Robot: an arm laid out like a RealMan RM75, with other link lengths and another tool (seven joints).
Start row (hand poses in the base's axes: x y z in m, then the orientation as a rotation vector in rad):
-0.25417, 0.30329, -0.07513, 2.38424, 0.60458, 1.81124
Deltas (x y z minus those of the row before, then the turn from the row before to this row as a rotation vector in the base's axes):
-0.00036, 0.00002, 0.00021, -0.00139, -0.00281, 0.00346
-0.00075, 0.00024, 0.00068, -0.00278, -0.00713, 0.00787
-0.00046, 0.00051, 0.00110, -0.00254, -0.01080, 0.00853
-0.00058, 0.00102, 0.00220, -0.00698, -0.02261, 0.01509
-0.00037, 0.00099, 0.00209, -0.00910, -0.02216, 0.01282
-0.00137, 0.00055, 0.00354, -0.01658, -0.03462, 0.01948
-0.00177, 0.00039, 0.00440, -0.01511, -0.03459, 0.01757
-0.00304, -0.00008, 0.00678, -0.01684, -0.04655, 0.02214
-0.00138, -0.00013, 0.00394, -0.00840, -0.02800, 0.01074
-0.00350, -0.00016, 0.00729, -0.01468, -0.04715, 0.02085
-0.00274, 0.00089, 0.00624, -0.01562, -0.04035, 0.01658
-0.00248, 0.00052, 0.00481, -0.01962, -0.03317, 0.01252
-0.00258, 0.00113, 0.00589, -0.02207, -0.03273, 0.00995
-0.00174, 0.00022, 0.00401, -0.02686, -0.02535, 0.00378
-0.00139, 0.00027, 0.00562, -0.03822, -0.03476, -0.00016
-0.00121, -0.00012, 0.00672, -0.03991, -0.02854, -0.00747
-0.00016, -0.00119, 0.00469, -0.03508, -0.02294, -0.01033
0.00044, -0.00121, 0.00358, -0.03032, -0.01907, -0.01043
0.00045, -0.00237, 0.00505, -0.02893, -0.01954, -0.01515
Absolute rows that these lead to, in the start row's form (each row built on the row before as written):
-0.25453, 0.30331, -0.07492, 2.38085, 0.60985, 1.81462
-0.25528, 0.30355, -0.07424, 2.37255, 0.62147, 1.82336
-0.25574, 0.30406, -0.07314, 2.36050, 0.63336, 1.83641
-0.25632, 0.30508, -0.07094, 2.33356, 0.65585, 1.86111
-0.25669, 0.30607, -0.06885, 2.30518, 0.67696, 1.88241
-0.25806, 0.30662, -0.06531, 2.25871, 0.71072, 1.91283
-0.25983, 0.30701, -0.06091, 2.21224, 0.74044, 1.94256
-0.26287, 0.30693, -0.05413, 2.15054, 0.77506, 1.98322
-0.26425, 0.30680, -0.05019, 2.11374, 0.79095, 2.00708
-0.26775, 0.30664, -0.04290, 2.05070, 0.82095, 2.04693
-0.27049, 0.30753, -0.03666, 1.99435, 0.84714, 2.07654
-0.27297, 0.30805, -0.03185, 1.94419, 0.87276, 2.09365
-0.27555, 0.30918, -0.02596, 1.89317, 0.89709, 2.10601
-0.27729, 0.30940, -0.02195, 1.84907, 0.91962, 2.10446
-0.27868, 0.30967, -0.01633, 1.78842, 0.94486, 2.09709
-0.27989, 0.30955, -0.00961, 1.73549, 0.96423, 2.07871
-0.28005, 0.30836, -0.00492, 1.69226, 0.97714, 2.05831
-0.27961, 0.30715, -0.00134, 1.65620, 0.98648, 2.03896
-0.27916, 0.30478, 0.00371, 1.62124, 0.98925, 2.01782

